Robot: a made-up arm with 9 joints. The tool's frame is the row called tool.
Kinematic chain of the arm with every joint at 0, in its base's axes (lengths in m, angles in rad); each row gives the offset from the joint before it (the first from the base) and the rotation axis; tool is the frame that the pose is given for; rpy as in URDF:
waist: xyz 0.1 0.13 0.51 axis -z
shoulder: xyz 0.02 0 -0.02 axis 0.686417 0.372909 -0.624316
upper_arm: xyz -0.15 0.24 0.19 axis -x
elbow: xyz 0 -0.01 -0.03 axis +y
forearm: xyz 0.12 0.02 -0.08 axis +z
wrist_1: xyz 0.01 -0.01 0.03 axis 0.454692 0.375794 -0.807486
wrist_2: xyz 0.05 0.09 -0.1 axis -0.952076 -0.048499 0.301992
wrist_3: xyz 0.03 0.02 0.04 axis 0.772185 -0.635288 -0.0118
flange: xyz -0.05 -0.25 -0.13 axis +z
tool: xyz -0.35 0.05 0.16 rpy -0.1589 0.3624 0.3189
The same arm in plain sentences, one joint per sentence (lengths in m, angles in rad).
The arm has nine revolute joints in a row. What follows holds with every joint at zero, and every direction is one of the base frame's. Joint 1 lies 0.1000 m along +x and 0.1300 m along +y and 0.5100 m along +z from the base frame's origin and turns about -z. Joint 2 lies 0.0200 m along +x and 0.0200 m along -z from joint 1 and turns about the direction (0.686417, 0.372909, -0.624316). Joint 3 lies 0.1500 m along -x and 0.2400 m along +y and 0.1900 m along +z from joint 2 and turns about -x. Joint 4 lies 0.0100 m along -y and 0.0300 m along -z from joint 3 and turns about +y. Joint 5 lies 0.1200 m along +x and 0.0200 m along +y and 0.0800 m along -z from joint 4 and turns about +z. Joint 6 lies 0.0100 m along +x and 0.0100 m along -y and 0.0300 m along +z from joint 5 and turns about the direction (0.454692, 0.375794, -0.807486). Joint 7 lies 0.0500 m along +x and 0.0900 m along +y and 0.1000 m along -z from joint 6 and turns about the direction (-0.952076, -0.048499, 0.301992). Joint 8 lies 0.0300 m along +x and 0.0200 m along +y and 0.0400 m along +z from joint 7 and turns about the direction (0.772185, -0.635288, -0.0118). Joint 9 lies 0.0500 m along -x and 0.2500 m along -y and 0.1300 m along -z from joint 8 and turns about +z. The tool frame, which is the frame that the pose is given for, lies 0.3500 m along -x and 0.0500 m along +y and 0.1600 m along +z from joint 9; its axes are the base frame's turned by roll -0.1589, pitch 0.3624 and yaw 0.3189 rad (as in URDF: about the fixed x, then y, then z).
